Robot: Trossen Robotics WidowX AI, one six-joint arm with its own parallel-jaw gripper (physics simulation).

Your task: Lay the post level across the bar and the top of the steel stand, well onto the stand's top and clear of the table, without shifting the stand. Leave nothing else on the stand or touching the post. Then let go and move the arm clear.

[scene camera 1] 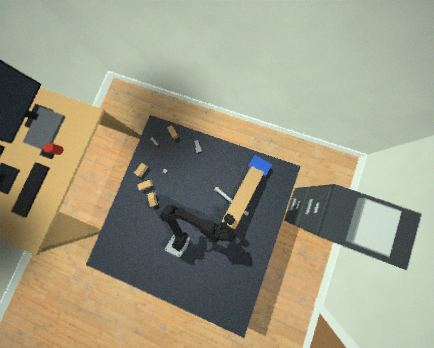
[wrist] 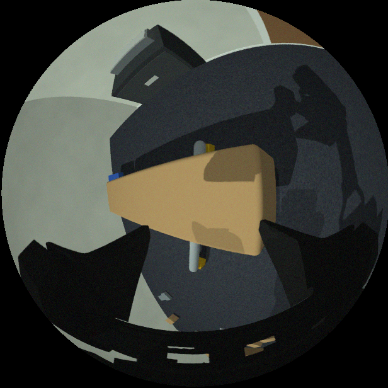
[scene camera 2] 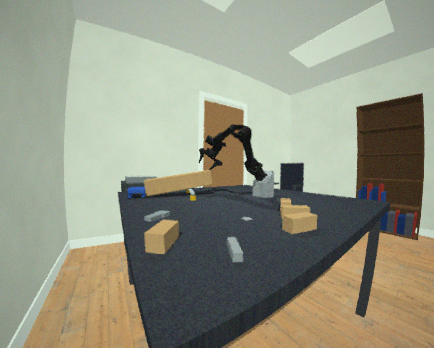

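The post (scene camera 1: 245,195) (scene camera 2: 177,183) (wrist: 185,195) is a long wooden beam. It crosses over the pale grey bar (scene camera 1: 223,194) (wrist: 194,257), which has yellow supports. The post slopes, its near end raised and its far end low at a blue block (scene camera 1: 260,163) (scene camera 2: 136,192) (wrist: 115,177), possibly the steel stand. Whether that end rests on the block or against it I cannot tell. My gripper (scene camera 1: 227,227) (scene camera 2: 209,159) (wrist: 206,229) is open and empty, above the raised near end of the post, fingers spread along its length.
Three wooden blocks (scene camera 1: 145,186) (scene camera 2: 299,223) stand in a group left of the arm in scene camera 1. Another wooden block (scene camera 1: 172,132) (scene camera 2: 162,237) and grey pieces (scene camera 1: 198,146) (scene camera 2: 235,249) lie further off. A dark cabinet (scene camera 1: 310,207) stands beyond the table edge.
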